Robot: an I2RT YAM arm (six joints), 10 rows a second.
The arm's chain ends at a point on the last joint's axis. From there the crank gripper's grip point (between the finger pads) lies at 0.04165 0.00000 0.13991 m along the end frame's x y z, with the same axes.
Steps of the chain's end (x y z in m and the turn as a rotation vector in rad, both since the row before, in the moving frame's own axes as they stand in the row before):
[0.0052, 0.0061, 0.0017, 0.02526, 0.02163, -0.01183]
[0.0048, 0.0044, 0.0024, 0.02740, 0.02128, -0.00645]
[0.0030, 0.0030, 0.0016, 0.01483, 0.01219, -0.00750]
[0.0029, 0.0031, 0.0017, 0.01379, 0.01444, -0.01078]
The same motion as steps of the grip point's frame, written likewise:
[0.0082, 0.0021, 0.0007, 0.02526, 0.02163, -0.01183]
[0.0078, 0.0003, 0.0014, 0.02740, 0.02128, -0.00645]
[0.0047, 0.0006, 0.0011, 0.01483, 0.01219, -0.00750]
[0.0049, 0.0007, 0.0011, 0.01379, 0.01444, -0.01078]

